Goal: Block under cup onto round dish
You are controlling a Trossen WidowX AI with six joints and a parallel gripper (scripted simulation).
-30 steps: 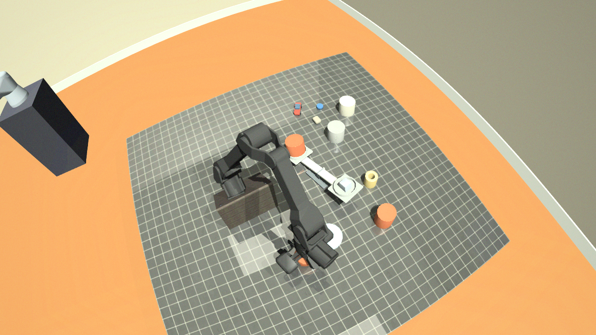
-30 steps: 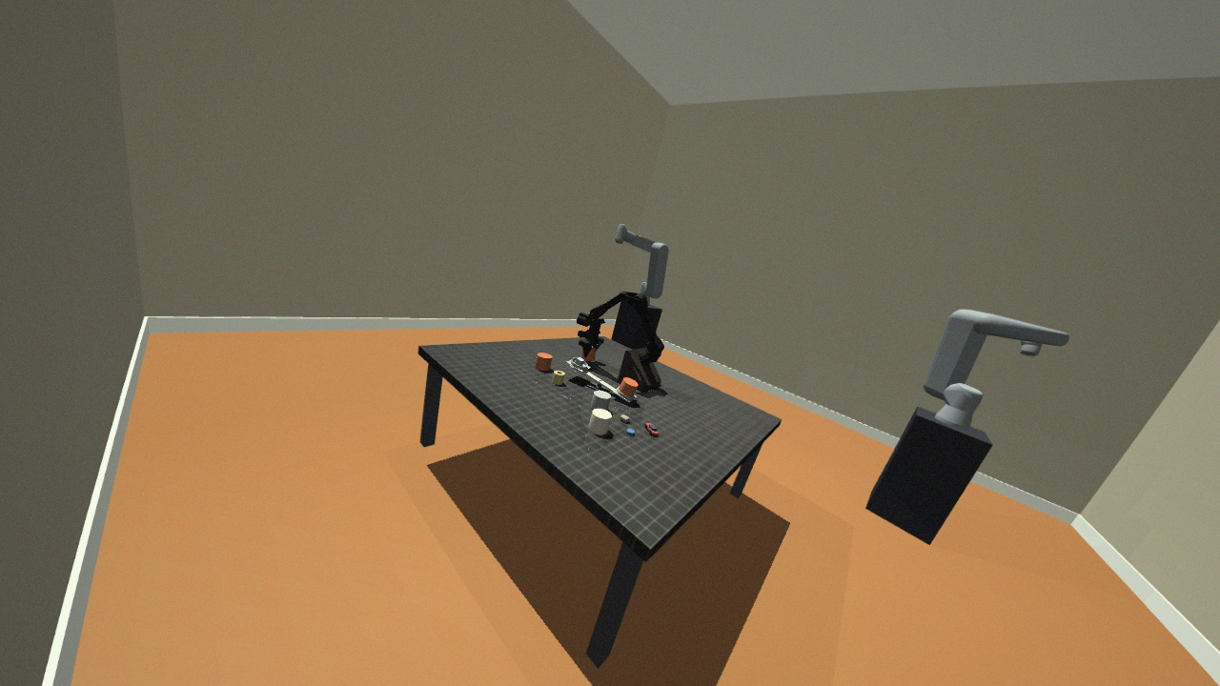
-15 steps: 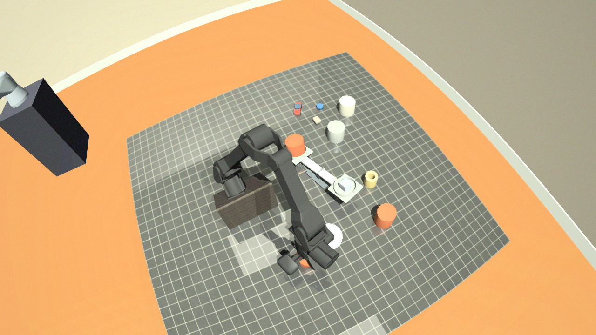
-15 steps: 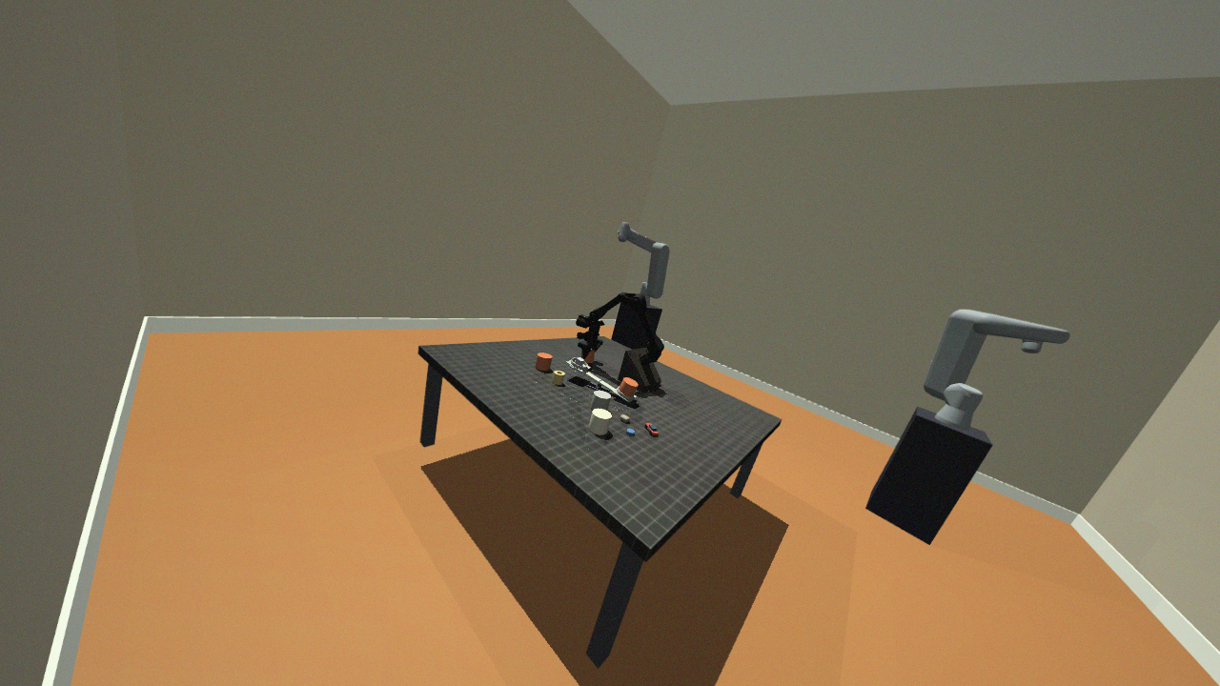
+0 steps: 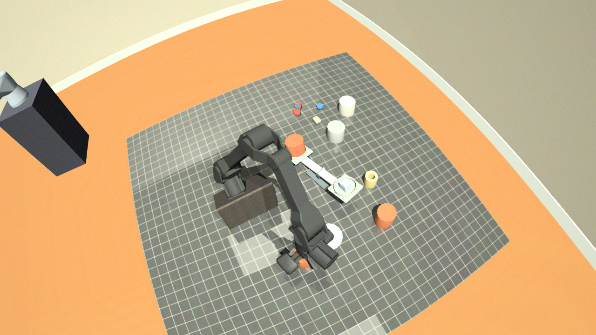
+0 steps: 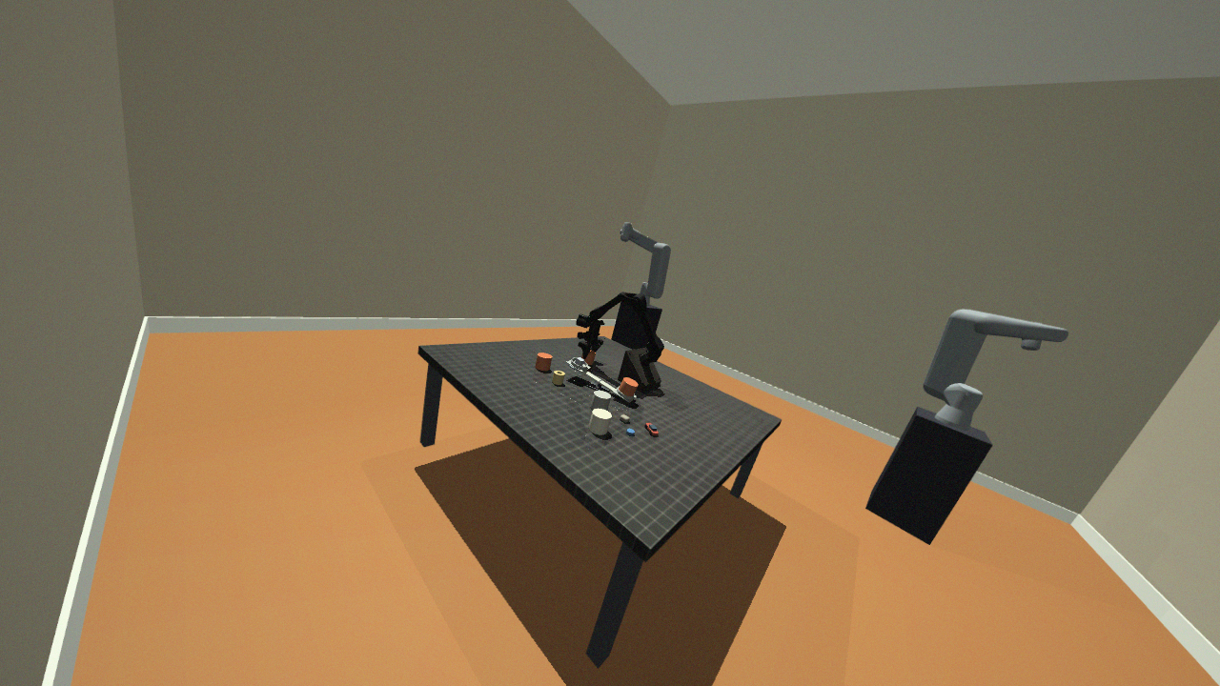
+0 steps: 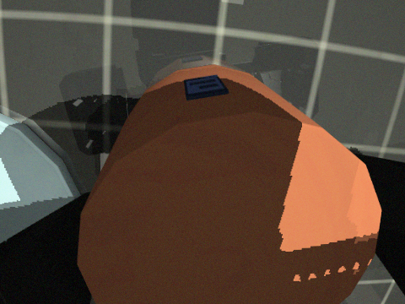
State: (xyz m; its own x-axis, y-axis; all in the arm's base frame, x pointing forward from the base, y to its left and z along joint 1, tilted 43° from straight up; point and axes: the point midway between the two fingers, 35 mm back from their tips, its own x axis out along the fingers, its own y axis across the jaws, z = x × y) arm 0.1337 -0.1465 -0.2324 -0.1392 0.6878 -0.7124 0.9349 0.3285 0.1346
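The grey block lies 22 cm ahead of my gripper tip, 17 cm to the left of it and 6 cm above it. Round my gripper tip: yellow spool (33 cm ahead, 18 cm to the left); then red toy car (22 cm ahead, 64 cm to the left, 2 cm below); then round white dish (10 cm ahead, 4 cm to the left, 3 cm below).
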